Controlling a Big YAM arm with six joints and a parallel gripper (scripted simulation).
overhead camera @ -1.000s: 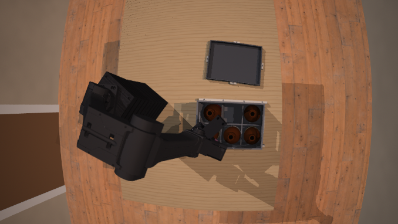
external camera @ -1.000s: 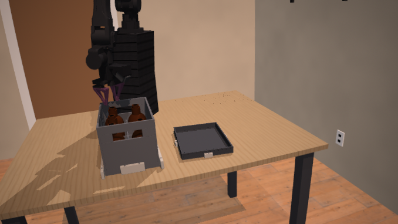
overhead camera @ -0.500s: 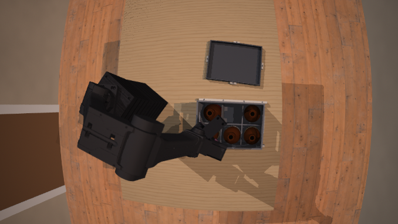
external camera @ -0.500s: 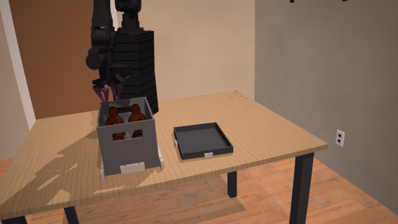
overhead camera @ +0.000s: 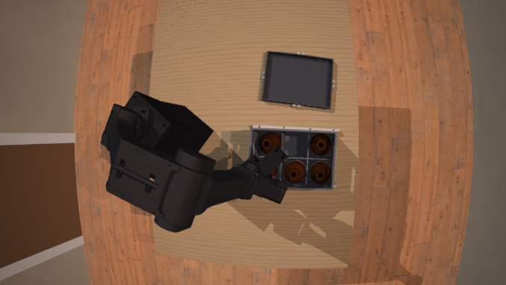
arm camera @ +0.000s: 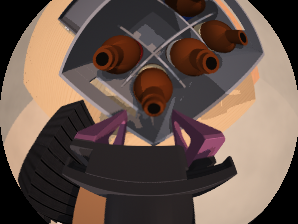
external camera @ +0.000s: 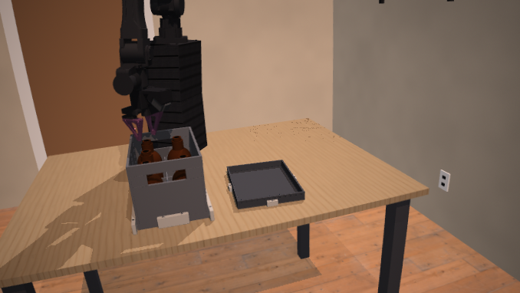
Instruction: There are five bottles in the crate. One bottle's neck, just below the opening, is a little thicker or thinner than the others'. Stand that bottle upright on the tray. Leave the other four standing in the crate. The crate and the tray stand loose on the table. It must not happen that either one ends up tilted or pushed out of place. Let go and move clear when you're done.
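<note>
My gripper is now 9 cm short of the grey crate, 9 cm above it and 5 cm to the right of it. The rest, counted from my hand: dark tray (33 cm to the left, 17 cm below, 7 cm ahead).
</note>
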